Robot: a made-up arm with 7 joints. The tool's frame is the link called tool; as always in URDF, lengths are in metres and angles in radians.
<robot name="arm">
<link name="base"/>
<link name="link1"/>
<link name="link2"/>
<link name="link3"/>
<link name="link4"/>
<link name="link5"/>
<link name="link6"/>
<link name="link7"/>
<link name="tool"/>
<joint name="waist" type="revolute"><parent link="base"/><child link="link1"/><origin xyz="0 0 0" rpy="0 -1.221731 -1.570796"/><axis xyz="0 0 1"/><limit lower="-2.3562" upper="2.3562"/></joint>
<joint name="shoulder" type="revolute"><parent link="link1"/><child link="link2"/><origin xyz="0 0 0" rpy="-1.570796 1.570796 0"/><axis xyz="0 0 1"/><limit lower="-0.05" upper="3.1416"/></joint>
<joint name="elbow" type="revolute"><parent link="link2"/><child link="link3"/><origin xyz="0 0 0" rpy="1.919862 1.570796 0"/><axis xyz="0 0 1"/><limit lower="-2.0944" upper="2.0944"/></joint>
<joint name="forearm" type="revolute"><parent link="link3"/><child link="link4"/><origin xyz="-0.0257 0 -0.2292" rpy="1.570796 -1.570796 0"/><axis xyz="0 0 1"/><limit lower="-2.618" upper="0.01"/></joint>
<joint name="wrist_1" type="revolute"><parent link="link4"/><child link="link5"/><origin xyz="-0.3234 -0.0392 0" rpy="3.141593 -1.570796 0"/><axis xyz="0 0 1"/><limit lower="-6.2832" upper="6.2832"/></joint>
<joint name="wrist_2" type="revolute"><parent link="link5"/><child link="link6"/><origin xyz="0 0 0" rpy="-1.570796 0 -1.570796"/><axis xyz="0 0 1"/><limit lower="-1.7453" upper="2.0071"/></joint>
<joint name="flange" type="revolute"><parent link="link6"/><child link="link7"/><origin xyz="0 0 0" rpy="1.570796 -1.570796 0"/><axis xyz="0 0 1"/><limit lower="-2.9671" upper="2.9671"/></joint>
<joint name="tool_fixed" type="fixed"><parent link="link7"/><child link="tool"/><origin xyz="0 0 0" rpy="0 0 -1.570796"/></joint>
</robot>
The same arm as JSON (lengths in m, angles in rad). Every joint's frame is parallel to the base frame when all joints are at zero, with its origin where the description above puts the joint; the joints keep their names.
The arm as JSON. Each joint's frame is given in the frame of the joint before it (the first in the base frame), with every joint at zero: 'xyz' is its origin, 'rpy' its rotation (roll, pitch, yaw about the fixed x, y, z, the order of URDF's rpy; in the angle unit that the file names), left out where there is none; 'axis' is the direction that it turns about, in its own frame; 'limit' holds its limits. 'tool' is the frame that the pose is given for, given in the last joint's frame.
{"units": {"length": "m", "angle": "rad"}, "joints": [{"name": "waist", "type": "revolute", "origin": {"xyz": [0.0, 0.0, 0.0]}, "axis": [0.0, 0.9397, 0.342], "limit": {"lower": -2.3562, "upper": 2.3562}}, {"name": "shoulder", "type": "revolute", "origin": {"xyz": [0.0, 0.0, 0.0]}, "axis": [1.0, 0.0, 0.0], "limit": {"lower": -0.05, "upper": 3.1416}}, {"name": "elbow", "type": "revolute", "origin": {"xyz": [0.0, 0.0, 0.0]}, "axis": [0.0, 0.0, 1.0], "limit": {"lower": -2.0944, "upper": 2.0944}}, {"name": "forearm", "type": "revolute", "origin": {"xyz": [0.0257, 0.0, -0.2292]}, "axis": [0.0, 1.0, 0.0], "limit": {"lower": -2.618, "upper": 0.01}}, {"name": "wrist_1", "type": "revolute", "origin": {"xyz": [-0.0392, 0.0, -0.3234]}, "axis": [0.0, 0.0, 1.0], "limit": {"lower": -6.2832, "upper": 6.2832}}, {"name": "wrist_2", "type": "revolute", "origin": {"xyz": [0.0, 0.0, 0.0]}, "axis": [0.0, 1.0, 0.0], "limit": {"lower": -1.7453, "upper": 2.0071}}, {"name": "flange", "type": "revolute", "origin": {"xyz": [0.0, 0.0, 0.0]}, "axis": [0.0, 0.0, 1.0], "limit": {"lower": -2.9671, "upper": 2.9671}}], "tool": {"origin": {"xyz": [0.0, 0.0, 0.0], "rpy": [0.0, 0.0, 0.0]}}}
